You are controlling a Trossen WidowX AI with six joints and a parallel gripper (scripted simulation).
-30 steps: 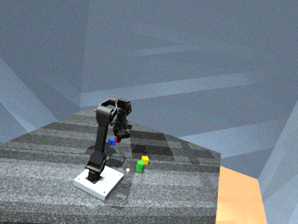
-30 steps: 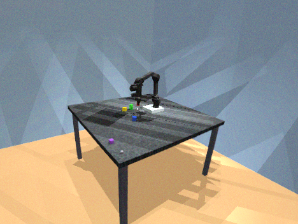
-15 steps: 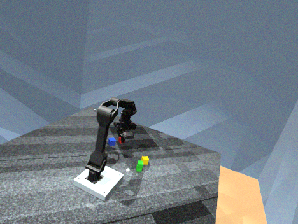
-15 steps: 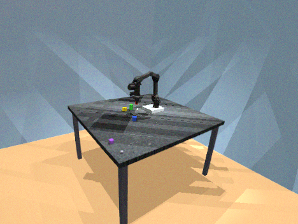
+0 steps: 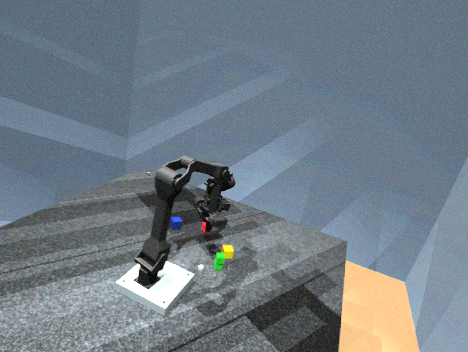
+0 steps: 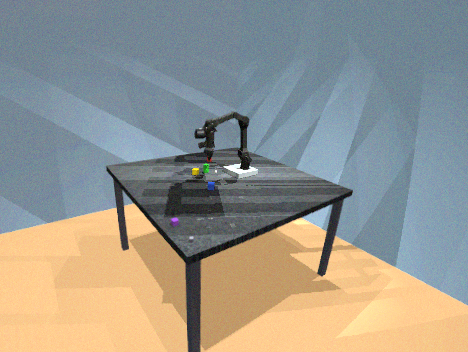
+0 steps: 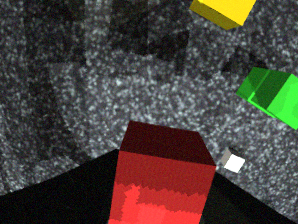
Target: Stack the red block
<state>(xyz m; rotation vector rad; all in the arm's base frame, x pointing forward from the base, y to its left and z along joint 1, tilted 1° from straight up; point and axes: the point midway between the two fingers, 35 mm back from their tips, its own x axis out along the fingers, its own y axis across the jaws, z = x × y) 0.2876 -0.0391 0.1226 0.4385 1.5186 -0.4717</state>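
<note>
My gripper tip is now 60 mm short of the yellow block, 90 mm to the left of it and 110 mm above it. Round my gripper tip: red block (10 mm above); then blue block (90 mm ahead, 200 mm to the left, 100 mm below); then purple block (460 mm ahead, 510 mm to the left, 110 mm below).
</note>
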